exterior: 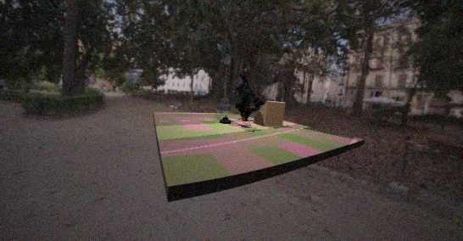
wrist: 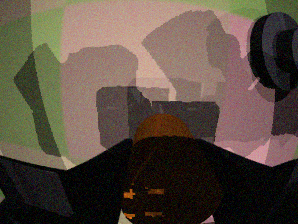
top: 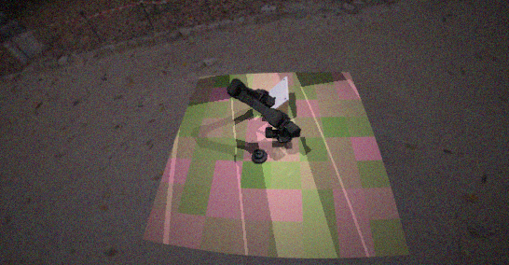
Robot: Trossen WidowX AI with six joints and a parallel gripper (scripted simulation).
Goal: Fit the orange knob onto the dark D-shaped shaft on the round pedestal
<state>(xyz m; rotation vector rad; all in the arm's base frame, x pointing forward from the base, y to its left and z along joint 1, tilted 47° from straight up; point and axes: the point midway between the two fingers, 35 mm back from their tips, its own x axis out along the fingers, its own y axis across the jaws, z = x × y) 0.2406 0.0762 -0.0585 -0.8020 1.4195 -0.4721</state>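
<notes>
My gripper tip is 10 cm short of the round dark pedestal, 12 cm to the left of it and 2 cm above it. Round my gripper tip: orange knob 2 cm above.
</notes>
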